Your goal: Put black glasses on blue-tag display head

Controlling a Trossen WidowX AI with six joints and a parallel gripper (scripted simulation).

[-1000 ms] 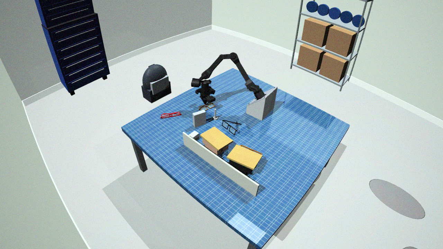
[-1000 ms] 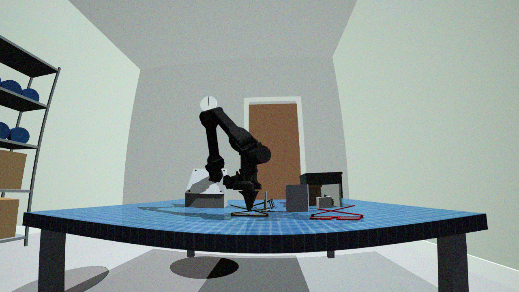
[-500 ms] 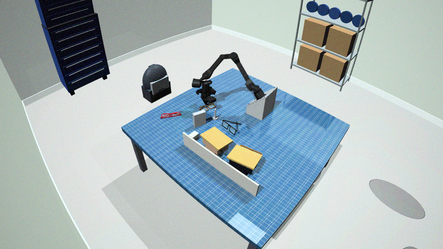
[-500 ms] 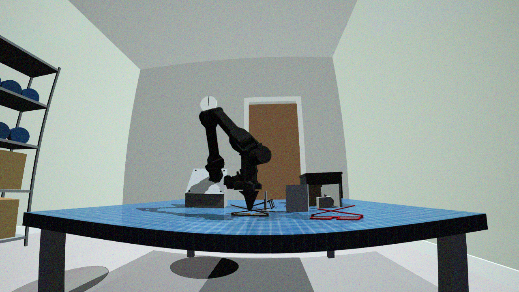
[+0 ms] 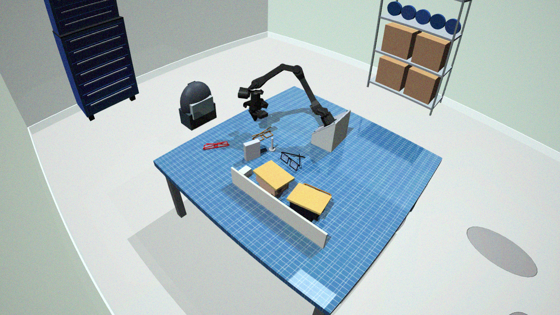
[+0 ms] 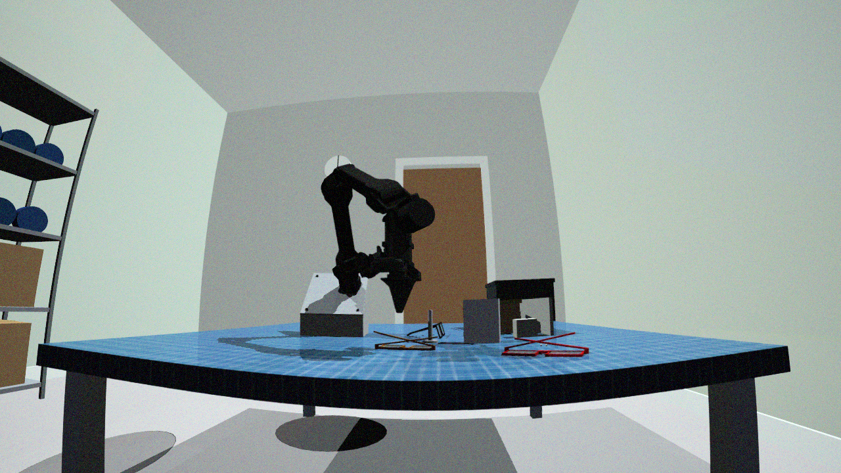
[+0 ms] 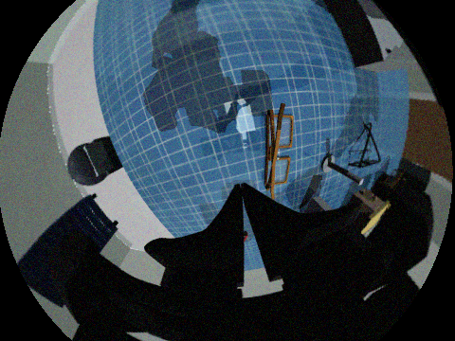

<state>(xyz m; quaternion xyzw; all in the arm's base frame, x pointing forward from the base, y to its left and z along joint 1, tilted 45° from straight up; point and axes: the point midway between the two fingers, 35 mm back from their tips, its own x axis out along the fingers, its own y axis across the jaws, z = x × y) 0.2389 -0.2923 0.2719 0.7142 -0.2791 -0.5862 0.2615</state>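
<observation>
My gripper tip is now 180 mm short of the grey block, 180 mm to the right of it and 30 mm above it. Round my gripper tip: small block: 310 mm ahead, 270 mm to the left, 60 mm below; black glasses: 30 mm ahead, 370 mm to the left, 70 mm below; post: 50 mm ahead, 210 mm to the left, 60 mm below.
</observation>
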